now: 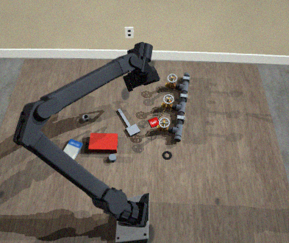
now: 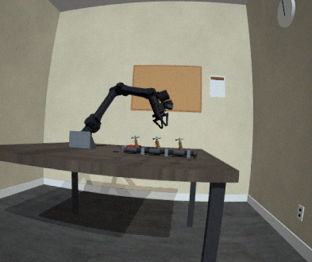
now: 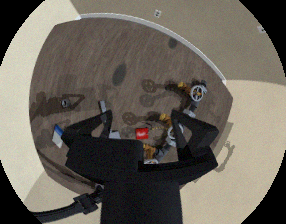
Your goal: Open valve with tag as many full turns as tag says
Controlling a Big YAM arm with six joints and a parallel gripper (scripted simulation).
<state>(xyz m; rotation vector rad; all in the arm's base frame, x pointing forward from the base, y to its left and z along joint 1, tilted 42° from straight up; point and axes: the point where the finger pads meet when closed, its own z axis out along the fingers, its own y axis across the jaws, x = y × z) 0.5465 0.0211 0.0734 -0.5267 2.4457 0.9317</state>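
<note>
The red tag is 8 cm behind my hand, 8 cm to the right of it and 16 cm below it. Round my hand: grey hammer-like tool 12 cm behind, 4 cm to the left, 16 cm below; small grey cylinder 30 cm behind, 7 cm to the left, 15 cm below; red block 24 cm behind, 13 cm to the left, 15 cm below.
</note>
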